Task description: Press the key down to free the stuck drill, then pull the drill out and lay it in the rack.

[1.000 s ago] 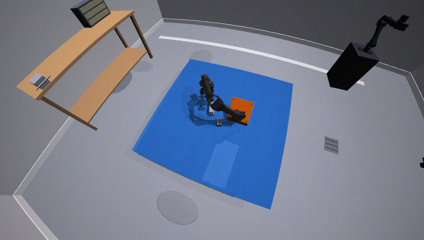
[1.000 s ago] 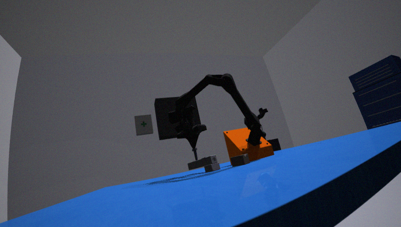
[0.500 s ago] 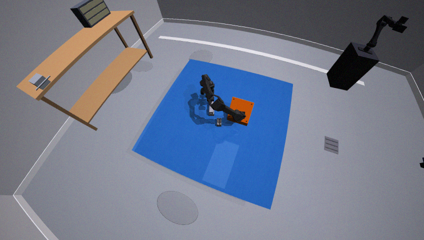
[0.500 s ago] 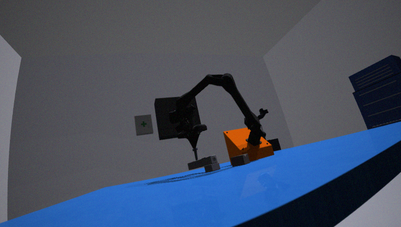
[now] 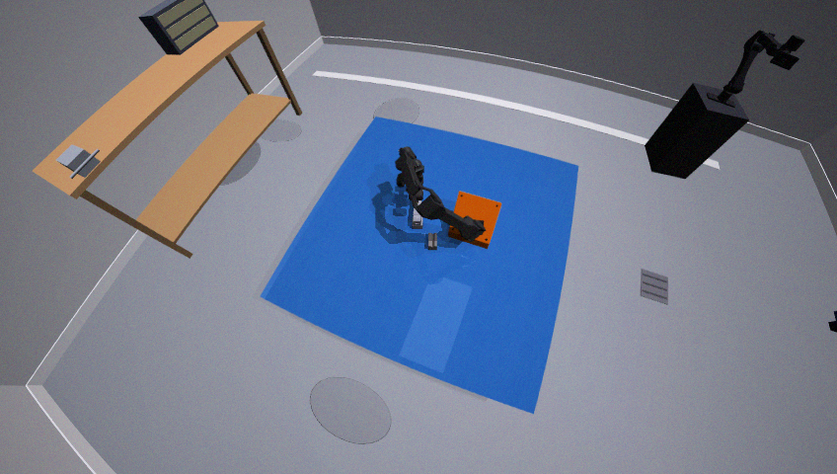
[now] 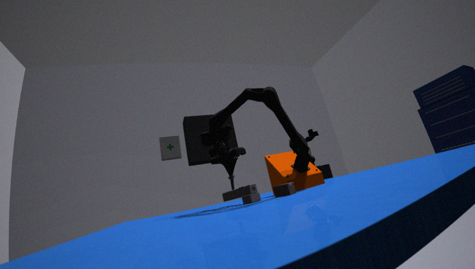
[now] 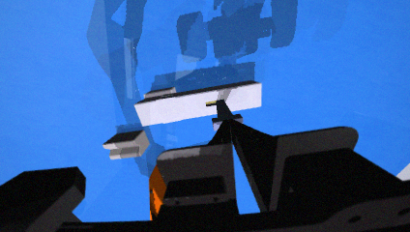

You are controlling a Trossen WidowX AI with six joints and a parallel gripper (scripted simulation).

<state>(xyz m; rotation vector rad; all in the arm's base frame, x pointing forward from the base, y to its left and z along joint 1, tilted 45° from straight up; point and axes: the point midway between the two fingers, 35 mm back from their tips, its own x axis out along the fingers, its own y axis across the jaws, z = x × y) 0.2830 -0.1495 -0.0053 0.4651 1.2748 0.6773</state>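
Now: gripper tip 3 cm above the dark t-shaped piece. Round my gripper tip: drill 1 cm behind, 6 cm to the left, 8 cm below; then light grey block 4 cm to the left, 8 cm below; then grey notched block 11 cm behind, 19 cm to the left, 10 cm below.
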